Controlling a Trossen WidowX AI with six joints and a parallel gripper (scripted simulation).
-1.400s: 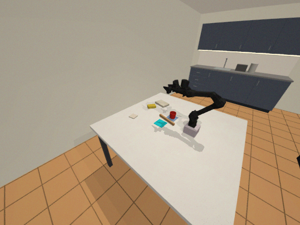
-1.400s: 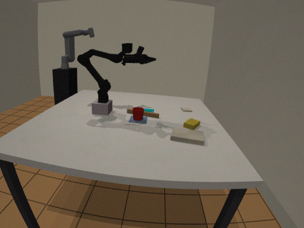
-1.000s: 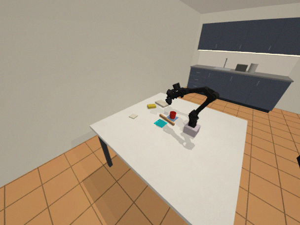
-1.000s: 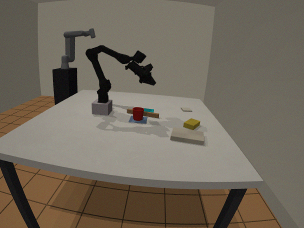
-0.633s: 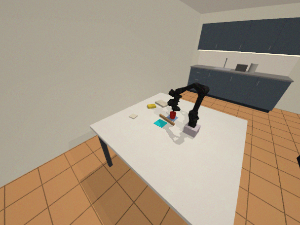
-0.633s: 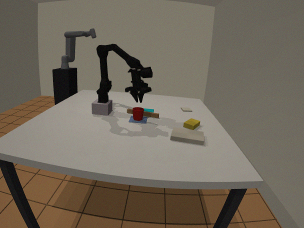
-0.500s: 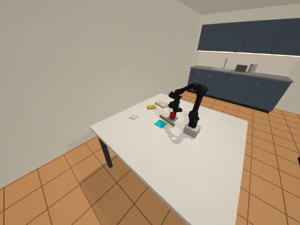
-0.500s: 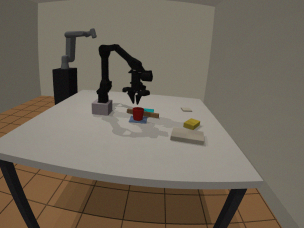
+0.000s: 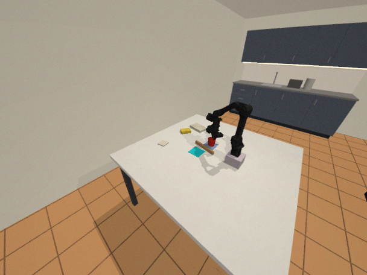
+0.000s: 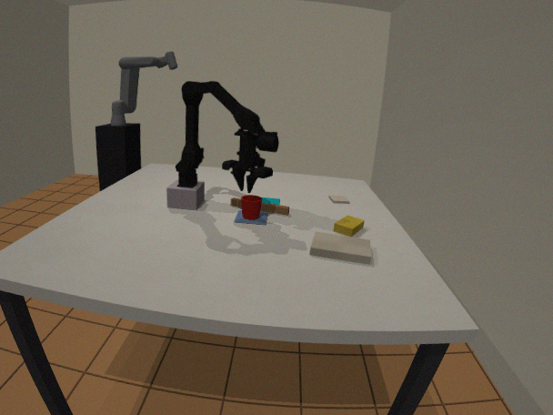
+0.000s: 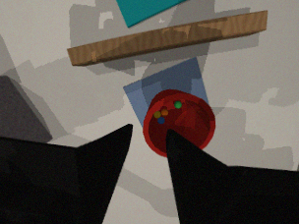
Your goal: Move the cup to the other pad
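The red cup is 30 mm ahead of my gripper tip, 20 mm to the right of it and 50 mm below it. Also, from my gripper tip: blue pad: 30 mm ahead, 20 mm to the right, 100 mm below; wooden bar: 50 mm ahead, 70 mm to the left, 90 mm below; teal pad: 70 mm ahead, 160 mm to the left, 100 mm below.
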